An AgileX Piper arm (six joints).
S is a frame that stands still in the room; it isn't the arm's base.
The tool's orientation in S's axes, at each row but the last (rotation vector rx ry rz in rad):
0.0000 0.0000 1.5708
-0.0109 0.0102 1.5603
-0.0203 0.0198 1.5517
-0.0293 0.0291 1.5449
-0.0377 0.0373 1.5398
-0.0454 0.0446 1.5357
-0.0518 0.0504 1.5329
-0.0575 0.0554 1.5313
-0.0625 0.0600 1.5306
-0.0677 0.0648 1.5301
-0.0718 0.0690 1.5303
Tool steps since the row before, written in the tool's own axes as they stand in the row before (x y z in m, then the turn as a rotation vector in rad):
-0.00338 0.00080 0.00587 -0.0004 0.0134 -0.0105
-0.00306 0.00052 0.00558 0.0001 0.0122 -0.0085
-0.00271 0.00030 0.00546 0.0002 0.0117 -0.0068
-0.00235 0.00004 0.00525 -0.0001 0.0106 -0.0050
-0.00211 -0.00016 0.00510 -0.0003 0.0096 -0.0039
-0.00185 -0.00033 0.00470 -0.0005 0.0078 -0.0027
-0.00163 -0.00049 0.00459 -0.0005 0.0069 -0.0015
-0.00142 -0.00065 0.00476 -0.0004 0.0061 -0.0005
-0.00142 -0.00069 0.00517 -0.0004 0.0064 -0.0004
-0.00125 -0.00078 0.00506 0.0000 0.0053 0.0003
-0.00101 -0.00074 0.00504 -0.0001 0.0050 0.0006
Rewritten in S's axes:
-0.00080 -0.00338 0.00587 -0.0134 -0.0004 -0.0105
-0.00055 -0.00298 0.00562 -0.0122 0.0001 -0.0085
-0.00035 -0.00256 0.00553 -0.0117 0.0002 -0.0068
-0.00010 -0.00215 0.00533 -0.0106 0.0000 -0.0050
0.00010 -0.00187 0.00520 -0.0096 -0.0002 -0.0039
0.00027 -0.00159 0.00480 -0.0078 -0.0004 -0.0027
0.00043 -0.00134 0.00469 -0.0069 -0.0003 -0.0015
0.00059 -0.00110 0.00485 -0.0061 -0.0002 -0.0005
0.00063 -0.00104 0.00527 -0.0064 -0.0002 -0.0004
0.00073 -0.00085 0.00515 -0.0053 0.0002 0.0003
0.00070 -0.00058 0.00511 -0.0050 0.0002 0.0006

